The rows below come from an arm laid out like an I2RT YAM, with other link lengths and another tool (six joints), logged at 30 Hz.
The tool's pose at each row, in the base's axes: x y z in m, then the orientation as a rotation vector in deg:
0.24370 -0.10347 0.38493 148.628 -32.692 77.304
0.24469 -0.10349 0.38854 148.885 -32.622 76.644
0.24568 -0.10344 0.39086 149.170 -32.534 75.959
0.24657 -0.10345 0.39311 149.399 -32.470 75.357
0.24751 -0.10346 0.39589 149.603 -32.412 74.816
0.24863 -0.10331 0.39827 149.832 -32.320 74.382
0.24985 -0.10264 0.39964 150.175 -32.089 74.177
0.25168 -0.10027 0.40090 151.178 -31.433 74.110
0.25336 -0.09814 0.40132 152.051 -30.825 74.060
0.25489 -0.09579 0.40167 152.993 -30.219 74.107
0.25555 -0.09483 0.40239 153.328 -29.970 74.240
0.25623 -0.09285 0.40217 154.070 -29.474 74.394
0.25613 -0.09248 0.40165 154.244 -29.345 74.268
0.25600 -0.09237 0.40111 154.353 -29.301 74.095
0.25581 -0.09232 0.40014 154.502 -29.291 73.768
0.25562 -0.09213 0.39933 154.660 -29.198 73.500
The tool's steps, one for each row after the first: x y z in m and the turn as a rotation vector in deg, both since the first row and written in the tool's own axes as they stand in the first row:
0.00346 -0.00050 -0.00134 -0.121 -0.442 -0.147
0.00585 -0.00102 -0.00195 -0.228 -0.908 -0.303
0.00815 -0.00144 -0.00259 -0.338 -1.310 -0.436
0.01090 -0.00190 -0.00349 -0.436 -1.671 -0.556
0.01339 -0.00256 -0.00407 -0.457 -1.986 -0.665
0.01496 -0.00371 -0.00415 -0.255 -2.226 -0.782
0.01633 -0.00666 -0.00425 0.593 -2.655 -0.976
0.01699 -0.00930 -0.00389 1.342 -3.021 -1.162
0.01747 -0.01207 -0.00368 2.195 -3.368 -1.301
0.01815 -0.01324 -0.00390 2.559 -3.430 -1.342
0.01781 -0.01532 -0.00388 3.291 -3.642 -1.429
0.01724 -0.01560 -0.00377 3.387 -3.772 -1.497
0.01670 -0.01563 -0.00359 3.397 -3.903 -1.538
0.01580 -0.01557 -0.00319 3.360 -4.133 -1.584
0.01500 -0.01564 -0.00292 3.372 -4.330 -1.666

